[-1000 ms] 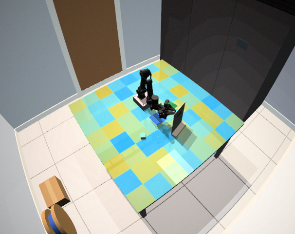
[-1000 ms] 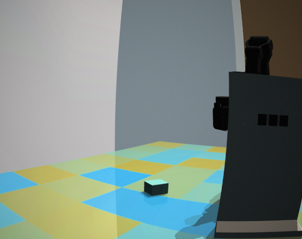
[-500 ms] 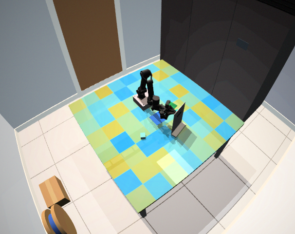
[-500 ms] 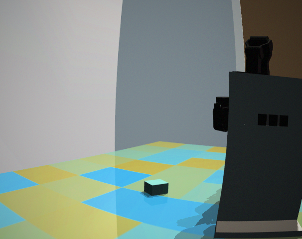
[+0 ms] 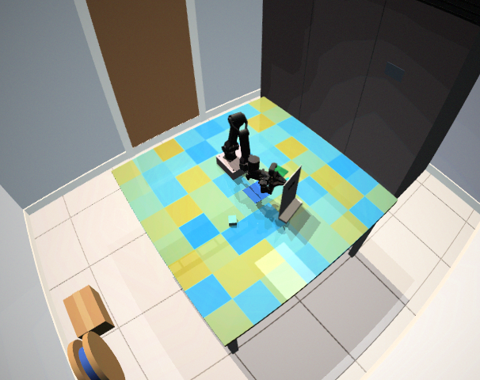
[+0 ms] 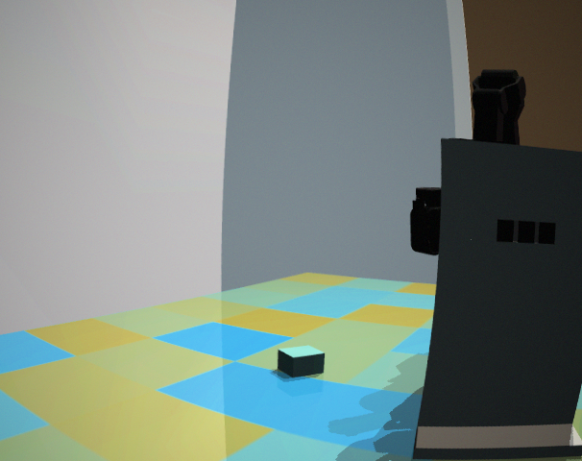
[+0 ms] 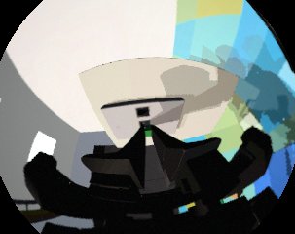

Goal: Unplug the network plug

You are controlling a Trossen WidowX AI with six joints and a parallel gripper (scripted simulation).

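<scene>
The dark blue square is 20 cm below my gripper tip, 18 cm behind it and 2 cm to the right of it. The rest, counted from my gripper tip: orange block (19 cm below, 16 cm behind, 9 cm to the left); then upright panel (7 cm below, 3 cm ahead); then small teal piece (18 cm below, 14 cm to the left, 8 cm behind).
</scene>
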